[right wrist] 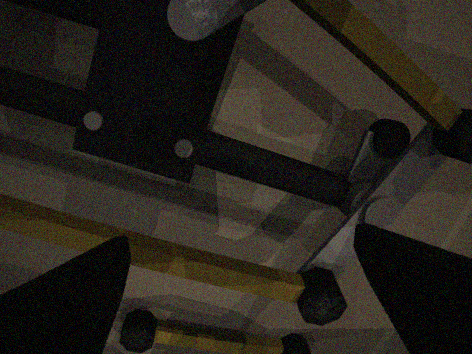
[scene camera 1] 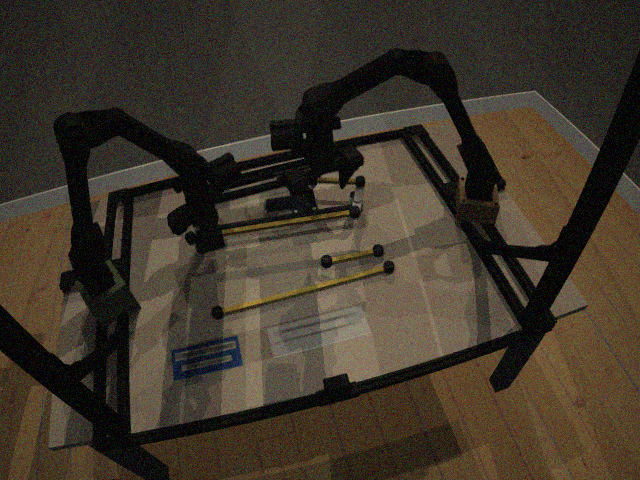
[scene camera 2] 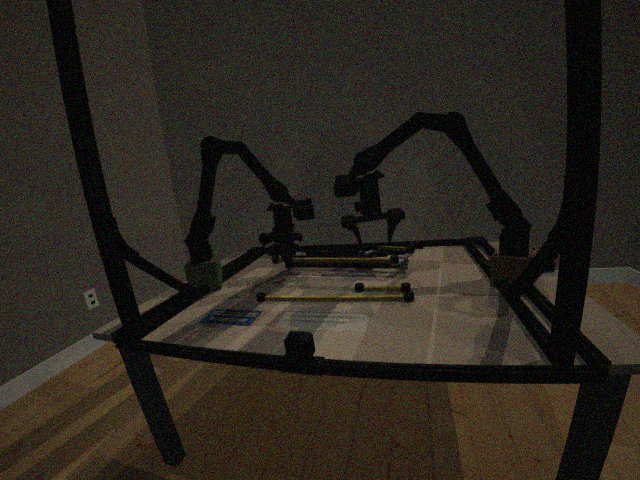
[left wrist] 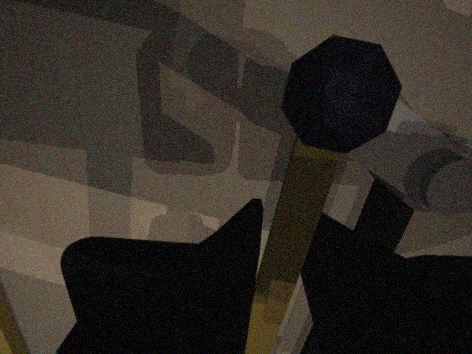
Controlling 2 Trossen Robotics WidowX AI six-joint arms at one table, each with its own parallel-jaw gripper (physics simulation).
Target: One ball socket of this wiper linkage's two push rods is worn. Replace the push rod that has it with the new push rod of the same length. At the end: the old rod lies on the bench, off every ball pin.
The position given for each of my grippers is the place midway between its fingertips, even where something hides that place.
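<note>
There is a wiper linkage [scene camera 1: 301,207] here, which I can also find in scene camera 2 [scene camera 2: 403,260] and in the right wrist view [right wrist: 153,82]. As for my own grippers, my left gripper [scene camera 1: 213,243] appears again in the left wrist view [left wrist: 276,209] and in scene camera 2 [scene camera 2: 289,267]. My right gripper [scene camera 1: 326,195] is visible in scene camera 2 [scene camera 2: 375,245] too, and the right wrist view [right wrist: 244,242] shows it as well.
</note>
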